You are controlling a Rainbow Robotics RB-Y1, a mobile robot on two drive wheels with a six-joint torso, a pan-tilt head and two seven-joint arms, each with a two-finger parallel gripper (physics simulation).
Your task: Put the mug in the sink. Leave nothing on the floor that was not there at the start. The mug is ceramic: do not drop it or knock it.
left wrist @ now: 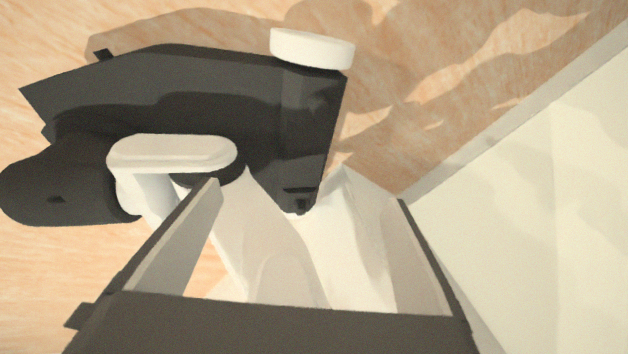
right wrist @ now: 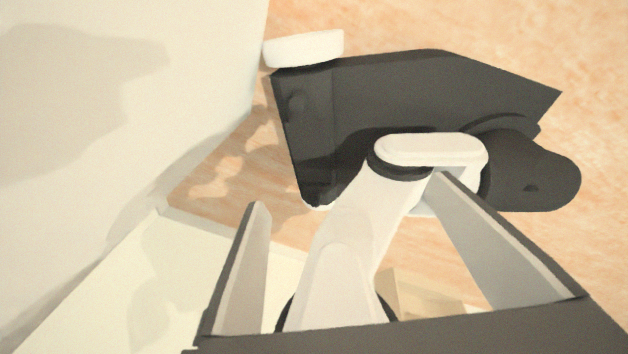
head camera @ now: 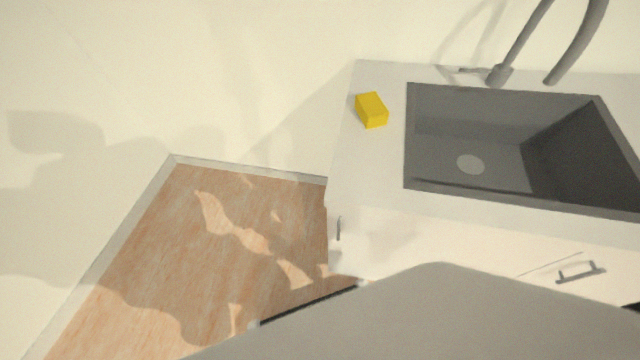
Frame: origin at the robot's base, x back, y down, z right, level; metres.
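Seen in the pictures: left gripper, fingertip midpoint: (left wrist: 304, 198); right gripper, fingertip midpoint: (right wrist: 344, 197).
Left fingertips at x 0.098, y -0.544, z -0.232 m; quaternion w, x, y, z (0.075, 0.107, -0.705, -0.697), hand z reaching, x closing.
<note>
Offsets run from my left fingertips to a thing's top centre. "spot": to the spot under its first point. Level surfaces: height alone.
The dark grey sink (head camera: 445, 145) is set in the pale worktop {dy -0.368 m} (head camera: 370, 165) at the right of the head view, with a round drain in its floor. The basin floor that shows holds no mug. The mug does not show in any of the three views. My left gripper (left wrist: 304, 198) is open and empty, with my own arm and dark base behind its fingers. My right gripper (right wrist: 344, 197) is open and empty in the right wrist view, also with my own arm and base beyond it. Neither gripper shows in the head view.
A yellow block {dx -0.478, dy -0.412, dz +0.575 m} (head camera: 371, 110) lies on the worktop left of the sink. A grey tap (head camera: 499, 76) stands behind the sink. Cabinet handles {spot: dx +0.075, dy -0.211, dz +0.892 m} (head camera: 580, 275) stick out in front. A wall (left wrist: 575, 200) stands close by in the left wrist view. My grey body covers the head view's bottom.
</note>
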